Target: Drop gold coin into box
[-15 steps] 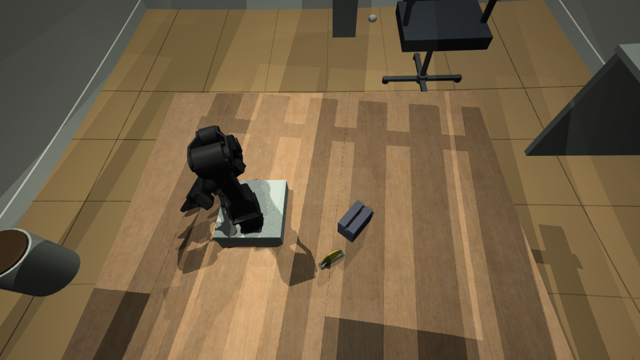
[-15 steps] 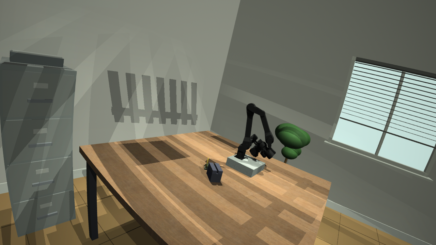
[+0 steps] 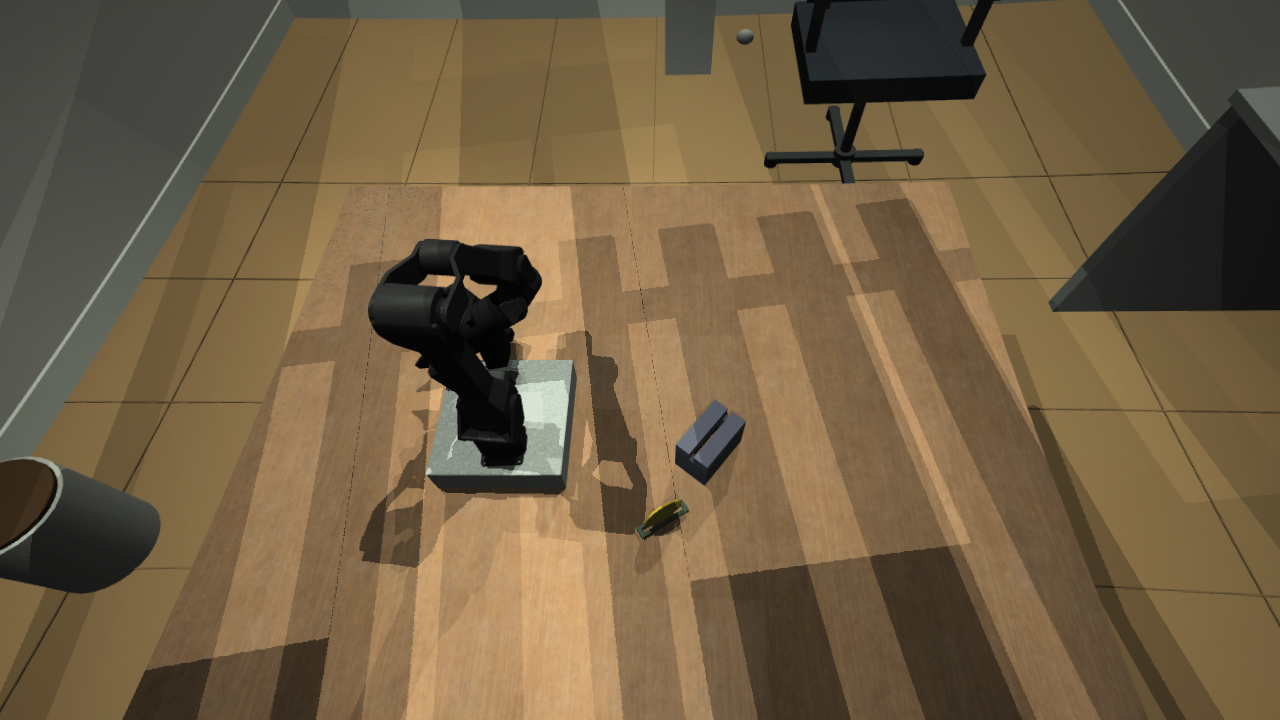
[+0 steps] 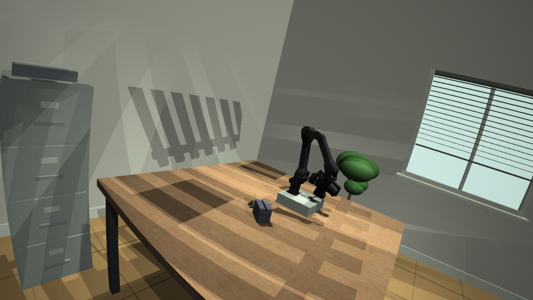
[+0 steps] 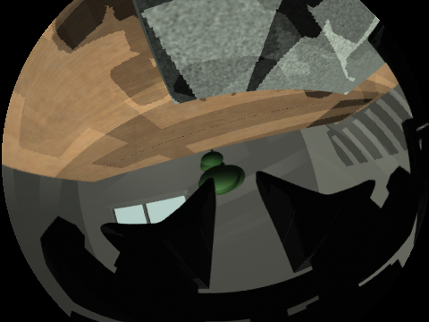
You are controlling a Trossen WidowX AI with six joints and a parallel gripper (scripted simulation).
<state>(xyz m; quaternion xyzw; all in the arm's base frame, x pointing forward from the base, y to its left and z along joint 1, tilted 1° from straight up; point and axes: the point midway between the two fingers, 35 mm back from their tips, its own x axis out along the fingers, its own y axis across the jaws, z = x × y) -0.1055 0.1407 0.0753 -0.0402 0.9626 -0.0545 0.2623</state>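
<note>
Right now my gripper tip is 380 mm short of the gold coin, 250 mm to the left of it and 80 mm above it.
</note>
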